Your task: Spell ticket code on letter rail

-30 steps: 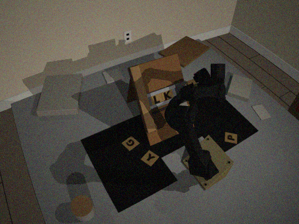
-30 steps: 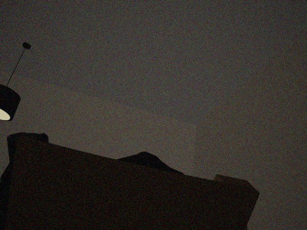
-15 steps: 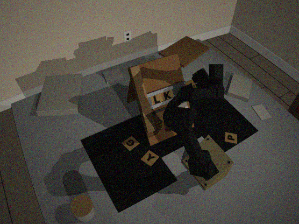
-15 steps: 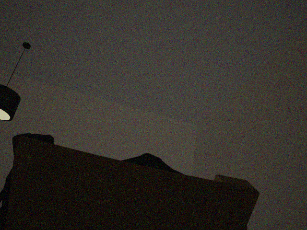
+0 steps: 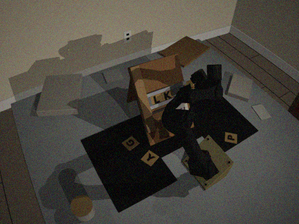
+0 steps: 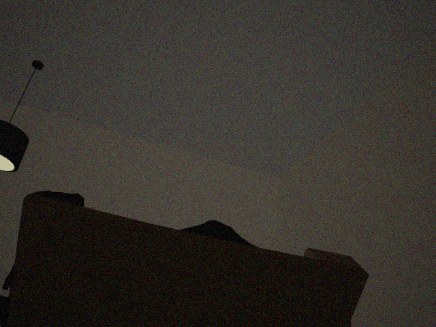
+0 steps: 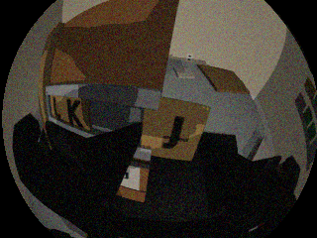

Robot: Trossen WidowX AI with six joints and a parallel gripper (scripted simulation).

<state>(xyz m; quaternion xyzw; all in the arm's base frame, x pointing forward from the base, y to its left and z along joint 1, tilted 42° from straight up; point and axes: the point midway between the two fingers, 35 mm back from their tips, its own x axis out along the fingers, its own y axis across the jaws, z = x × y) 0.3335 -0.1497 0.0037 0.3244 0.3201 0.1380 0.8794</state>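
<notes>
My gripper tip is now 5 cm past the white ticket, 7 cm to the right of it and 8 cm above it. The rest, counted from my gripper tip: j tile: right at my gripper tip; then p tile: 24 cm behind, 11 cm to the right, 16 cm below; then black mat: 15 cm behind, 13 cm to the left, 16 cm below.
</notes>
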